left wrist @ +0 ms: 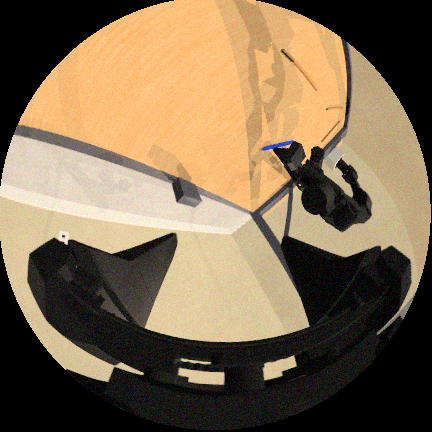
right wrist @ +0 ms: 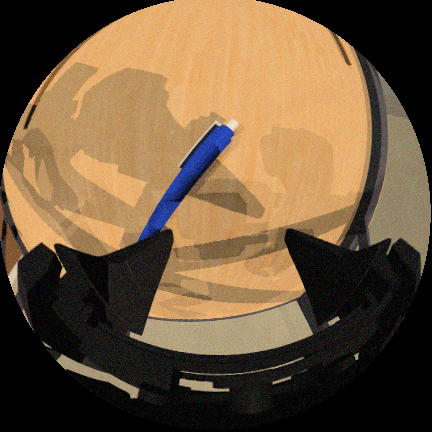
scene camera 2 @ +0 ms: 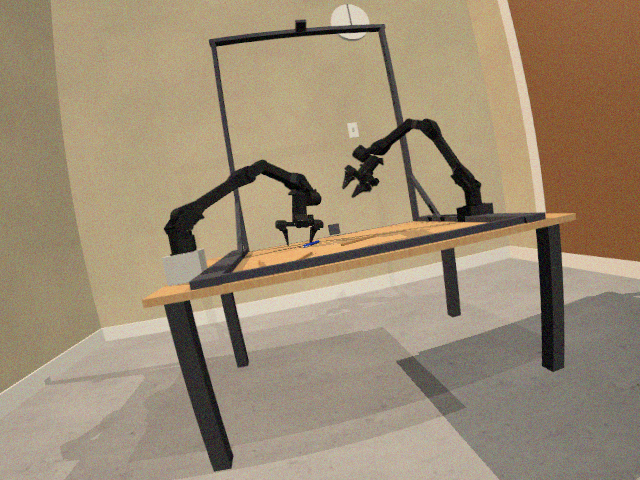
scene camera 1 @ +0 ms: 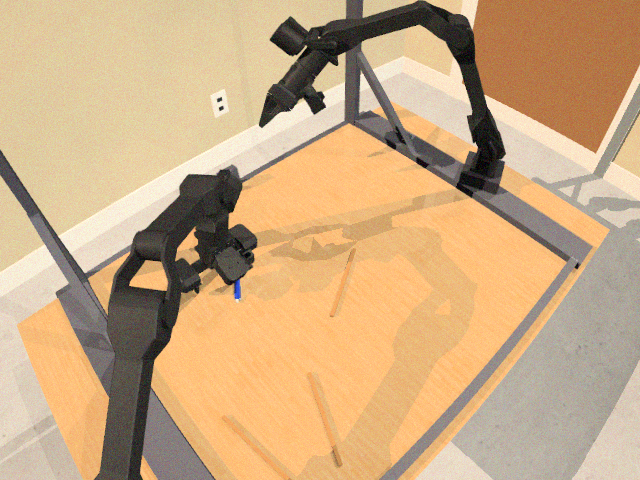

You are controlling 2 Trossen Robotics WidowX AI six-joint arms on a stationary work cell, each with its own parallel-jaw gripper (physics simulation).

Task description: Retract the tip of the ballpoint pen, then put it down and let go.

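Places are measured from the left arm's base along level axes (x ahead, y left, z up), in centimetres.
Pixels of known places: left gripper, fingertip midpoint: (left wrist: 230, 240) (scene camera 2: 347, 193) (scene camera 1: 262, 124); right gripper, fingertip midpoint: (left wrist: 279, 157) (right wrist: 230, 235) (scene camera 2: 299, 245) (scene camera 1: 214, 281); left arm's base, origin of the base link: (scene camera 2: 474, 205) (scene camera 1: 483, 166); right arm's base, origin of the base link: (left wrist: 338, 161) (scene camera 2: 183, 252).
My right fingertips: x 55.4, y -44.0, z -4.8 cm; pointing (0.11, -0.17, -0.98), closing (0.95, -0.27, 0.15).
Note:
For each thing: its top centre in the pictures, then the offset to it from my right fingertips. Level surfaces: height alone.
- blue ballpoint pen, middle of its top: (right wrist: 156, 219) (scene camera 1: 237, 270) (left wrist: 280, 145) (scene camera 2: 311, 241) dx -4.1, dy +3.4, dz +0.6 cm
- wooden table, its level: dz -0.7 cm
- small grey box, middle of its top: (left wrist: 190, 201) (scene camera 1: 226, 170) (scene camera 2: 333, 224) dx -26.2, dy -13.6, dz +5.0 cm
The blue ballpoint pen (scene camera 1: 237, 290) (scene camera 2: 311, 243) (left wrist: 277, 145) (right wrist: 195, 165) lies on the wooden table (scene camera 1: 268, 351). In the right wrist view its white button end and clip point up and to the right, and its other end is hidden behind the left-hand finger. My right gripper (scene camera 2: 299, 242) (right wrist: 230, 235) is open and empty, low over the table, with one finger close to the pen; whether they touch is unclear. My left gripper (scene camera 1: 262, 125) (scene camera 2: 349, 191) (left wrist: 230, 240) is open and empty, high above the table and away from the pen. The pen's writing tip does not show.
Thin brown sticks (scene camera 1: 342, 283) (scene camera 1: 324, 418) (scene camera 1: 257, 447) lie on the table apart from the pen. A dark metal frame (scene camera 1: 353, 77) (scene camera 2: 297, 33) rises at the table's edge. A small grey box (scene camera 2: 333, 228) (left wrist: 186, 192) shows beyond that edge.

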